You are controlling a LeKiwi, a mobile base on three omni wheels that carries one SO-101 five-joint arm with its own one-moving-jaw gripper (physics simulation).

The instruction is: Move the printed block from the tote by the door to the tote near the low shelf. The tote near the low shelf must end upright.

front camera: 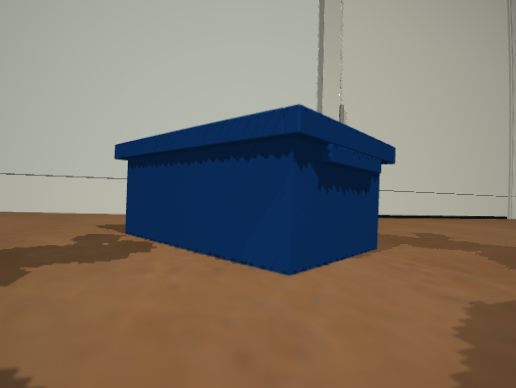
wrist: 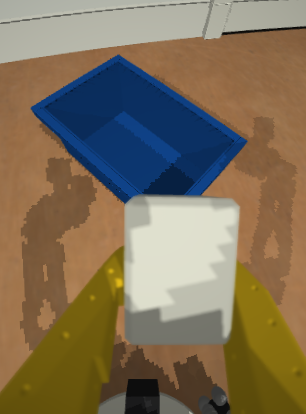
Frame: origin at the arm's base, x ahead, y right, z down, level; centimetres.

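Seen in the pictures: hand, its tool point: (wrist: 133, 257).
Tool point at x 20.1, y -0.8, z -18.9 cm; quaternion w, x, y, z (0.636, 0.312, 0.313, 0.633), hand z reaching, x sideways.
A point is followed by its place in that frame.
A white printed block (wrist: 180, 270) @[x 19.6, y 0.5, z -21.5 cm] is held between the two yellow jaws of my gripper (wrist: 179, 272), which press on its left and right sides in the wrist view. A blue tote (front camera: 210, 200) @[x 33.0, y -4.6, z 3.8 cm] (wrist: 90, 178) stands upright on the floor ahead of the base. Its open inside shows in the wrist view, and no block is seen in it; its near corner is partly hidden behind the held block. The block and gripper do not show in the front view. I cannot tell from these frames which of the two totes this is.
A pale wall (front camera: 75, 100) @[x 74.9, y -45.8, z -18.3 cm] (wrist: 60, 45) @[x 79.7, y -26.1, z 6.8 cm] runs behind the tote, with a vertical trim post (wrist: 216, 20) @[x 91.8, y 19.2, z 4.0 cm] at the right of the wrist view. The brown floor (front camera: 200, 325) @[x 18.0, y -2.3, z 9.0 cm] (wrist: 200, 85) @[x 69.0, y 13.7, z 9.0 cm] carries dark shadows. Part of the robot's base (wrist: 142, 392) @[x 5.8, y 0.0, z 2.0 cm] shows at the bottom of the wrist view.
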